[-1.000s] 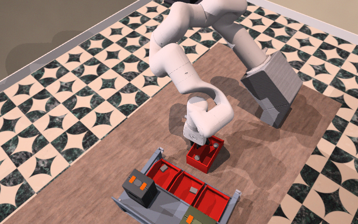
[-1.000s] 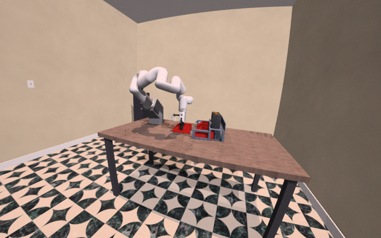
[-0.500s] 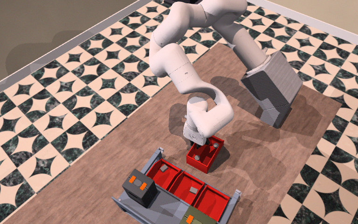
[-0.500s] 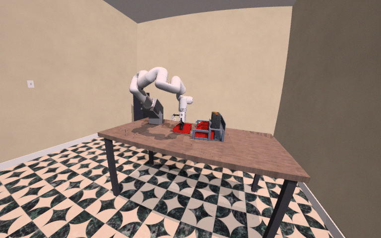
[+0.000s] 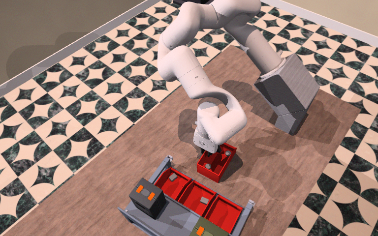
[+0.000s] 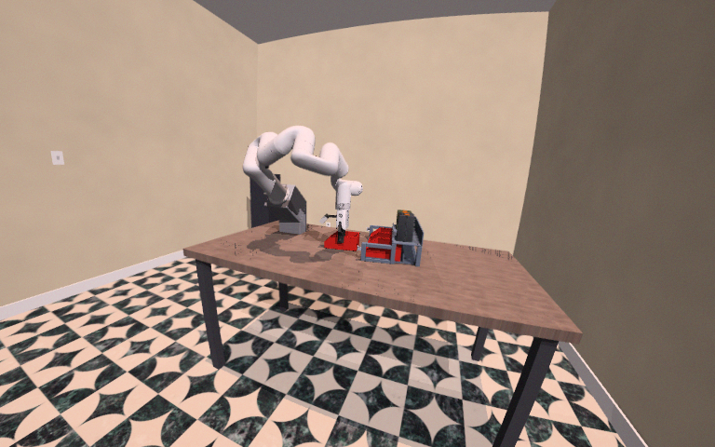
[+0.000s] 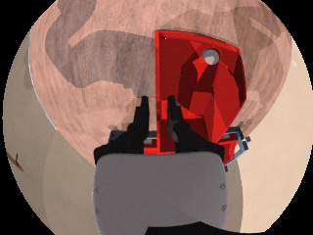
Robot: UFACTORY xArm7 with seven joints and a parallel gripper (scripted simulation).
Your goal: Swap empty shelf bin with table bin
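Right now the olive box is 30 cm ahead of my hand, 21 cm to the left of it and 9 cm above it.
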